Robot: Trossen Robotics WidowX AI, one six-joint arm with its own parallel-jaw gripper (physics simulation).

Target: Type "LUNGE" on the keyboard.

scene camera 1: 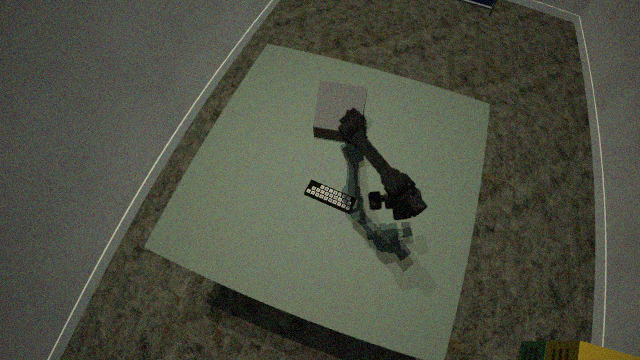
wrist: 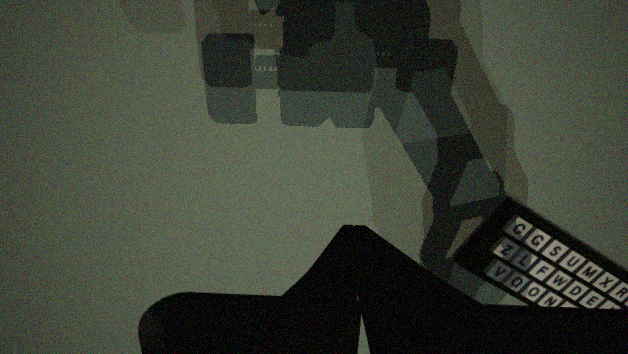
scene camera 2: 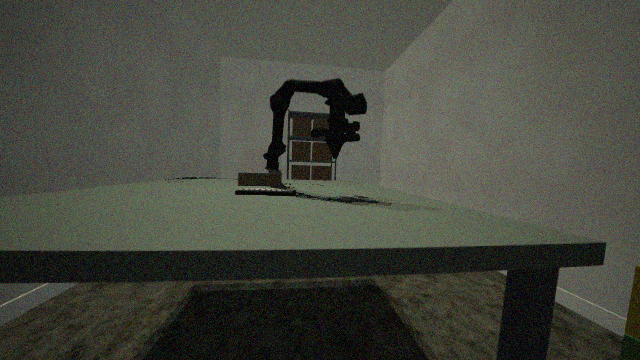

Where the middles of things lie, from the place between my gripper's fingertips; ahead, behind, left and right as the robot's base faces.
The black keyboard (scene camera 1: 337, 199) is 25 cm to the right of my hand and 13 cm below it.
